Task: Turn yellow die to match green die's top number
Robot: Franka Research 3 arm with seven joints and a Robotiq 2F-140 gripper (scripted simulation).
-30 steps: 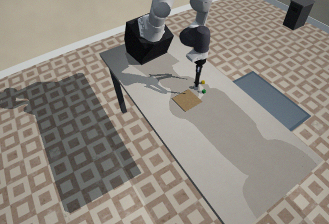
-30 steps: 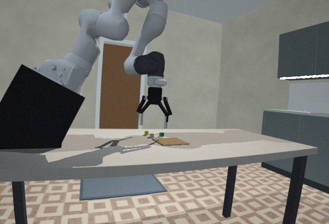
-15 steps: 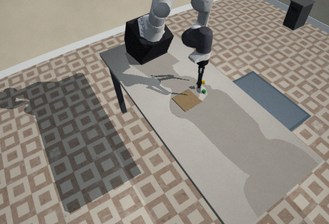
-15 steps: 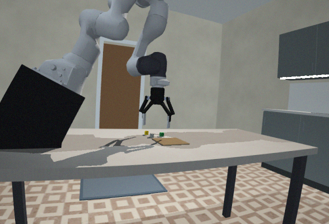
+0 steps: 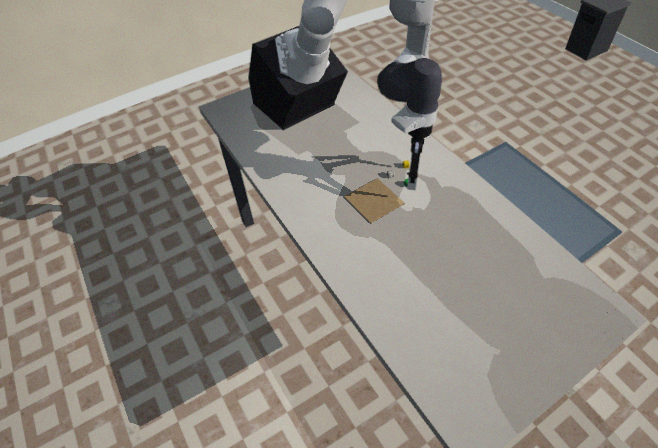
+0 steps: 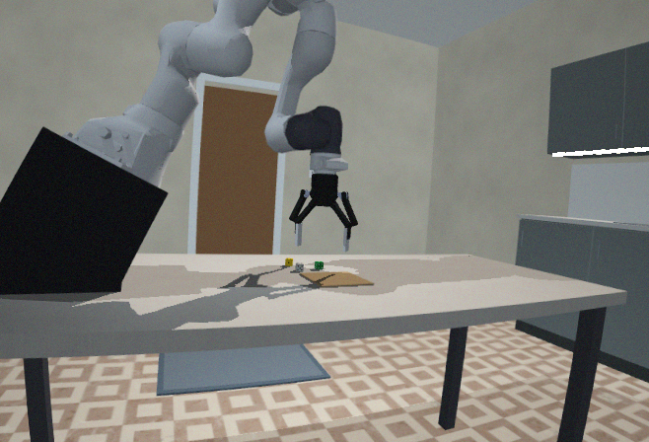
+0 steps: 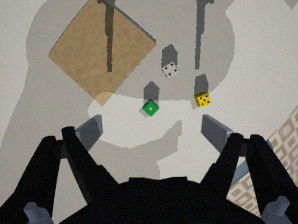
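My hand is 1 cm past the green die, 1 cm to the left of it and 6 cm above it. Round my hand: yellow die 9 cm behind, 3 cm to the left, 6 cm below; then tan mat 1 cm ahead, 14 cm to the right, 6 cm below; then white die 7 cm behind, 5 cm to the right, 6 cm below.
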